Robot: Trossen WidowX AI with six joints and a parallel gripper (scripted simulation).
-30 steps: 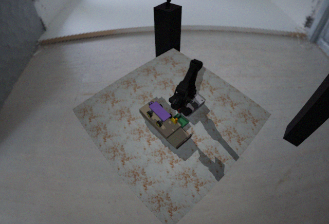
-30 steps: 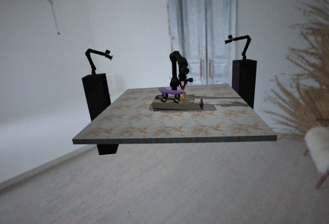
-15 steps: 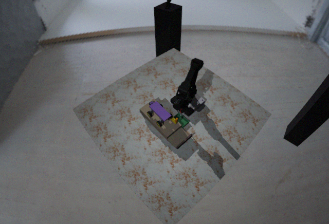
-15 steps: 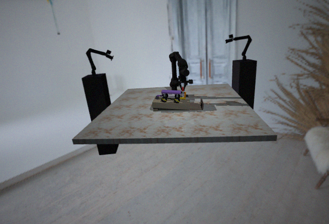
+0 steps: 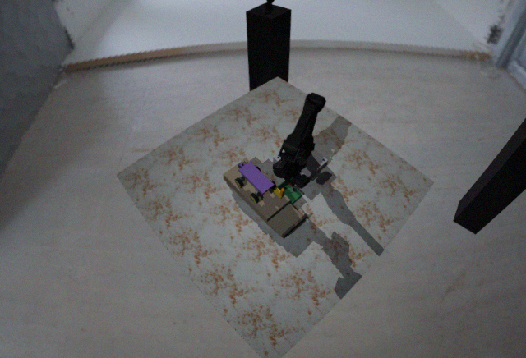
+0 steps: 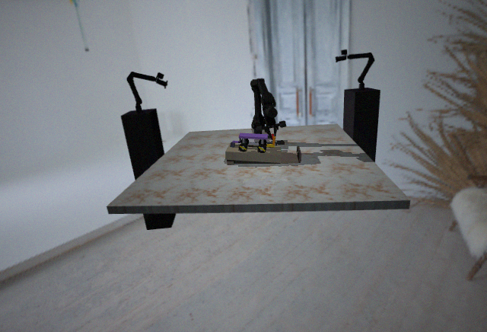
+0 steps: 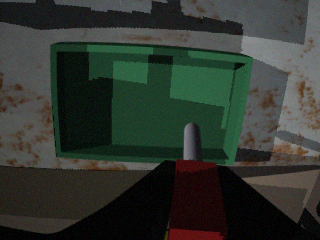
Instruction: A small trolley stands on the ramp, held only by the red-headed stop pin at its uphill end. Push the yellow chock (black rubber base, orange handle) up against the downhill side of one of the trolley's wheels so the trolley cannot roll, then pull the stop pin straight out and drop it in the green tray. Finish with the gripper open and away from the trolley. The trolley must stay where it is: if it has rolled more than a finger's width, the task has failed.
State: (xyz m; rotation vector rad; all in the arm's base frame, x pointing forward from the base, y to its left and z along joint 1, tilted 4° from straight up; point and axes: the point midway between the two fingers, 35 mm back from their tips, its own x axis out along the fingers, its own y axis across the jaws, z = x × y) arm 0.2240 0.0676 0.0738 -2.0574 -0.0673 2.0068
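My gripper tip is now 9 cm above the green tray and 1 cm to the left of it. Also, from my gripper tip: red-headed stop pin right at my gripper tip; yellow chock 6 cm ahead, 3 cm to the right; purple-topped trolley 14 cm to the right, 10 cm ahead, 2 cm above.
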